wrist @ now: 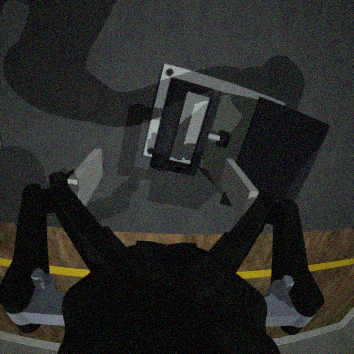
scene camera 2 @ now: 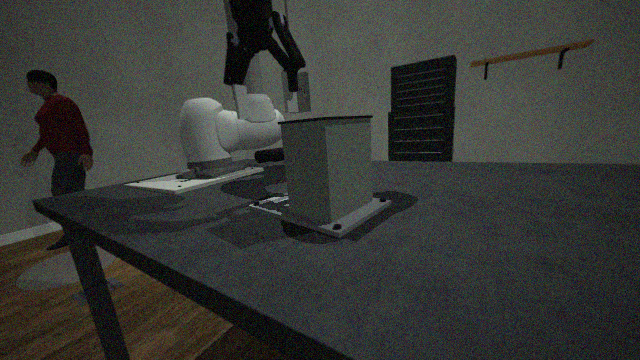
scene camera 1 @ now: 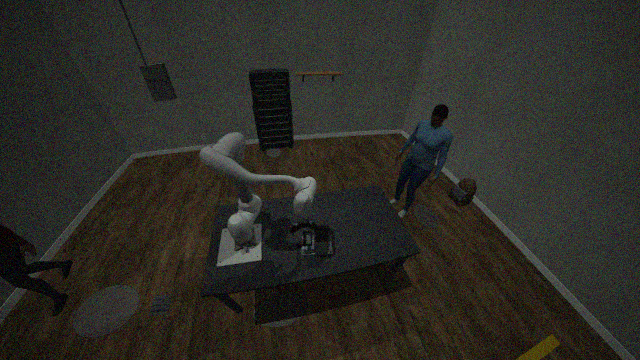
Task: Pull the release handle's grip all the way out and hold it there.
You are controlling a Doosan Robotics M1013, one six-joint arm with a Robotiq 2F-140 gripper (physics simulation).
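The release handle unit has a tall grey box with a dark top (scene camera 2: pixel 305 170) (wrist: pixel 285 145) on a light base plate (scene camera 2: pixel 357 220) (wrist: pixel 200 80) bolted to the table. Its grip, a black rectangular frame (wrist: pixel 169 122), stands beside the box in the wrist view, with a short pin and dark knob (wrist: pixel 224 138) between them. In scene camera 2 the box hides the grip. My gripper (scene camera 2: pixel 267 101) (wrist: pixel 163 166) is open and empty. Its fingertips are above the box's top level in scene camera 2. In the wrist view the right fingertip overlaps the box's near side, and the grip lies ahead of the gap, apart from both fingers.
The arm's white mounting plate (scene camera 1: pixel 245 256) (scene camera 2: pixel 155 185) is on the dark table (scene camera 1: pixel 350 210) (scene camera 2: pixel 450 250). A person in blue (scene camera 1: pixel 427 145) stands behind the table's right end. A person in red (scene camera 2: pixel 62 120) stands to the left. A dark drawer cabinet (scene camera 1: pixel 272 110) (scene camera 2: pixel 425 110) is at the wall.
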